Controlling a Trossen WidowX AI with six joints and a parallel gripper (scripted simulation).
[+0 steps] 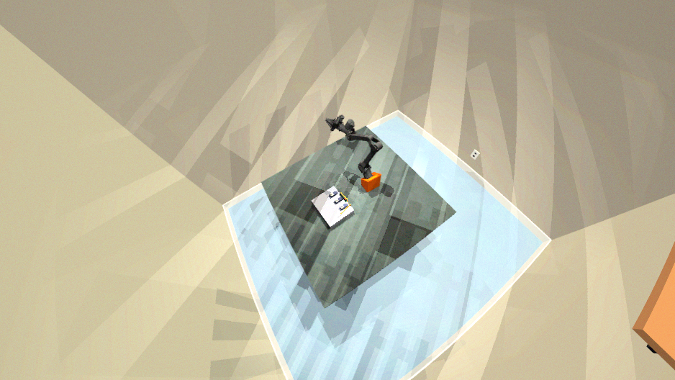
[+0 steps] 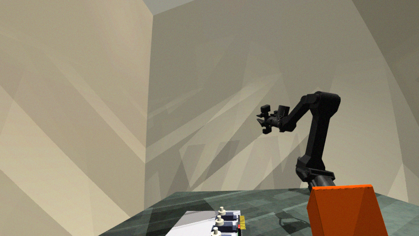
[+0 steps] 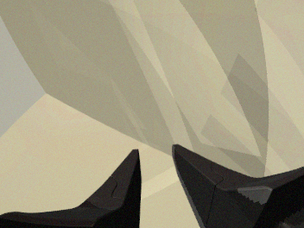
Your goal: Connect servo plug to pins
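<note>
My gripper tip is 47 cm to the right of the red band, 44 cm above it and 18 cm short of it. The rest, counted from my gripper tip: holder 49 cm below, 44 cm to the left, 34 cm ahead.
</note>
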